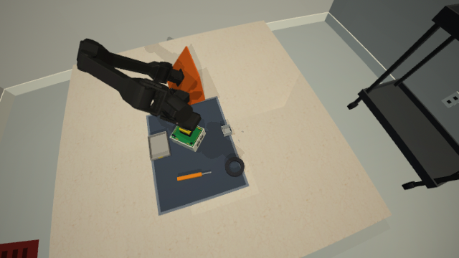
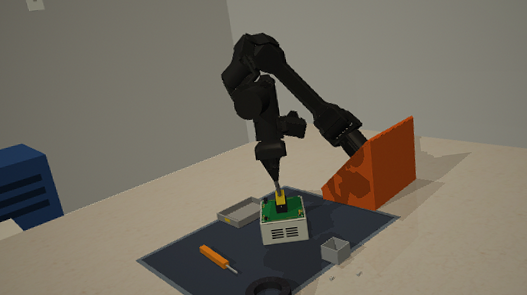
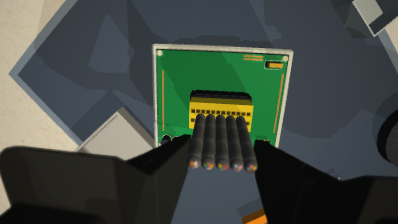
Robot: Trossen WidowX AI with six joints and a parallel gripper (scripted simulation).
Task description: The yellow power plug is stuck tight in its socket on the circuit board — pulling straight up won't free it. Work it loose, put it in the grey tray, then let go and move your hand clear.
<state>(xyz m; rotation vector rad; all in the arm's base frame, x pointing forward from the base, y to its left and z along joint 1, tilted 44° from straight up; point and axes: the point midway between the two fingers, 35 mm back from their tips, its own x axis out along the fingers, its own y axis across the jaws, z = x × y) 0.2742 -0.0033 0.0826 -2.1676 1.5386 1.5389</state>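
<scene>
The yellow power plug lies 40 mm below my gripper tip. Also, from my gripper tip: dark mat (50 mm ahead, 130 mm below).
</scene>
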